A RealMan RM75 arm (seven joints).
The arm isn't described. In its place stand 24 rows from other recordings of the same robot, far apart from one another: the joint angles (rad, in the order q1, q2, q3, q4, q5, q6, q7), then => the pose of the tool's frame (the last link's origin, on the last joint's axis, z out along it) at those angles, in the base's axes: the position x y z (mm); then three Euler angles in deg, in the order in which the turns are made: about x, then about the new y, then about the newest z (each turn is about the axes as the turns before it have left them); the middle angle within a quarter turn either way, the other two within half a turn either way.
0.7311 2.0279 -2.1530 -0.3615 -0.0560 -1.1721 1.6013 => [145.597, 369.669, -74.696, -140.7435, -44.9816, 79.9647]
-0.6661 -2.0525 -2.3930 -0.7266 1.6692 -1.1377 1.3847 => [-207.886, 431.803, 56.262, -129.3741, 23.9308, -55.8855]
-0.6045 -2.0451 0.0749 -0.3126 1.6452 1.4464 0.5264 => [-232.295, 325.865, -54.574, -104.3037, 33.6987, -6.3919]
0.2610 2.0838 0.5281 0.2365 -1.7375 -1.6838 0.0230 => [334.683, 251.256, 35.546, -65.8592, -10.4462, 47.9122]
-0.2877 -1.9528 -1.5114 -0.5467 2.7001 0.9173 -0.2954 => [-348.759, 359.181, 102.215, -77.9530, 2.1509, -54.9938]
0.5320 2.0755 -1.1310 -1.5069 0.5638 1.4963 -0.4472 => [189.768, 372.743, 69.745, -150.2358, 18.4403, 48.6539]
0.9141 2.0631 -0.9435 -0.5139 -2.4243 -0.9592 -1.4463 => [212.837, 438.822, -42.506, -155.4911, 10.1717, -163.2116]
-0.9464 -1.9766 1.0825 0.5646 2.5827 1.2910 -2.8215 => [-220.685, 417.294, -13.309, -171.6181, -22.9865, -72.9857]
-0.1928 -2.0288 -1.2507 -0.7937 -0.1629 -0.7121 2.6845 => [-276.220, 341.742, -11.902, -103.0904, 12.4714, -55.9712]
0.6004 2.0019 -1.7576 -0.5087 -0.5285 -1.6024 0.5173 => [134.888, 324.462, -16.147, -159.8338, -65.6317, -8.5010]
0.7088 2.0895 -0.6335 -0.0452 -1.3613 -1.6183 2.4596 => [193.334, 345.603, -31.348, -122.1947, -51.6785, 145.1947]
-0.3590 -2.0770 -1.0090 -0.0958 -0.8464 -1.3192 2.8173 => [-361.066, 299.339, 25.496, -82.0686, 3.5403, -54.8990]
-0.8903 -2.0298 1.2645 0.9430 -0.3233 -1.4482 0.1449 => [-190.226, 415.288, 8.722, -164.0438, -37.6302, -61.2104]
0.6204 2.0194 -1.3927 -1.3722 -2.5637 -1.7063 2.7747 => [182.858, 345.059, 19.289, -173.0714, 28.9589, 49.4654]
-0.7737 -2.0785 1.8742 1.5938 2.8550 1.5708 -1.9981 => [-74.047, 339.658, -38.337, -147.7618, -33.2053, 45.2572]
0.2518 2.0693 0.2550 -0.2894 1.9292 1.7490 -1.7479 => [390.819, 207.025, 154.993, -54.3768, -11.5173, 96.1414]
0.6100 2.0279 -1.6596 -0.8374 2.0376 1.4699 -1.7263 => [97.458, 309.403, -48.733, 169.7928, -44.0908, 0.3254]
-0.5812 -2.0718 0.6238 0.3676 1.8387 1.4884 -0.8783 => [-255.553, 333.209, -27.835, -149.2068, 31.9337, -19.9216]
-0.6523 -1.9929 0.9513 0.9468 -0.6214 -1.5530 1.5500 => [-260.959, 367.231, 38.708, -170.6042, -15.4805, -11.4228]
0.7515 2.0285 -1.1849 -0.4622 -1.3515 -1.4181 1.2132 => [150.546, 378.490, -29.426, -162.8297, -40.0218, 16.6180]
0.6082 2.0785 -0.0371 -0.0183 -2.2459 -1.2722 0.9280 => [272.015, 316.534, -81.946, -140.2058, -26.2136, 47.9459]
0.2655 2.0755 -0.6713 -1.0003 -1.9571 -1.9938 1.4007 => [280.206, 239.527, 59.679, -165.8730, -27.9731, 22.8418]
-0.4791 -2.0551 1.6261 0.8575 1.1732 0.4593 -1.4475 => [-206.145, 410.121, -38.633, -128.5203, 10.4433, -38.4474]
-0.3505 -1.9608 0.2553 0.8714 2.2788 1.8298 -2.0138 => [-353.900, 258.275, 116.171, -147.6540, 11.0105, -73.6717]
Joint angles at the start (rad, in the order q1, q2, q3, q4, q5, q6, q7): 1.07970 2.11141 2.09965 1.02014 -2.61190 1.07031 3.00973
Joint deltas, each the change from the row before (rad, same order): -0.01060 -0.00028 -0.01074 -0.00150 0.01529 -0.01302 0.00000; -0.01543 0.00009 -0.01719 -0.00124 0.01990 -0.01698 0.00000; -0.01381 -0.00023 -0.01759 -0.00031 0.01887 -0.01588 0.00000; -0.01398 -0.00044 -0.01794 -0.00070 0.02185 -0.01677 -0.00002; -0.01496 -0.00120 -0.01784 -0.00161 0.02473 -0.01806 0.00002; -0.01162 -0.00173 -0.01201 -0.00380 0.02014 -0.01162 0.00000; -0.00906 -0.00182 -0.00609 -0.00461 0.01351 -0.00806 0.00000; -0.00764 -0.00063 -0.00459 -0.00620 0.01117 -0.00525 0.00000; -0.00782 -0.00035 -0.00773 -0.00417 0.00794 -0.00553 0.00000; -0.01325 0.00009 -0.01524 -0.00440 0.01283 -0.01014 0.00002; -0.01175 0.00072 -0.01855 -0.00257 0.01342 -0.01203 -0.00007; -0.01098 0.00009 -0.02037 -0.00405 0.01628 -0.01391 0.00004; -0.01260 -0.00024 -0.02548 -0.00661 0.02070 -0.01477 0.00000; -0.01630 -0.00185 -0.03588 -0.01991 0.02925 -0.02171 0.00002; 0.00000 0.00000 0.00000 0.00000 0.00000 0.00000 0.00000; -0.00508 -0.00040 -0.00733 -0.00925 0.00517 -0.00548 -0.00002
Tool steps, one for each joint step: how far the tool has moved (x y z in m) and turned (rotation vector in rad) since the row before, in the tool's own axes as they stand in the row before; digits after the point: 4 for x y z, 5 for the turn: -0.0021 0.0011 0.0011 0.00533 0.00481 0.00673; -0.0035 0.0014 0.0016 0.00634 0.00456 0.00732; -0.0030 0.0008 0.0014 0.00624 0.00462 0.00505; -0.0030 0.0006 0.0013 0.00825 0.00526 0.00693; -0.0031 0.0011 0.0012 0.00904 0.00608 0.01007; -0.0029 0.0017 0.0009 0.00674 0.00160 0.01128; -0.0023 0.0025 0.0005 0.00267 0.00062 0.01124; -0.0029 0.0022 0.0009 0.00230 -0.00309 0.01141; -0.0030 0.0019 0.0009 0.00018 -0.00332 0.00619; -0.0048 0.0024 0.0015 0.00082 -0.00427 0.00738; -0.0044 0.0008 0.0017 0.00278 -0.00258 0.00316; -0.0043 0.0004 0.0020 0.00425 -0.00214 0.00369; -0.0058 0.0005 0.0026 0.00560 -0.00610 0.00503; -0.0098 0.0027 0.0045 0.00331 -0.01490 0.01205; 0.0000 0.0000 0.0000 0.00000 0.00000 0.00000; -0.0035 0.0024 0.0014 -0.00296 -0.00649 0.00628
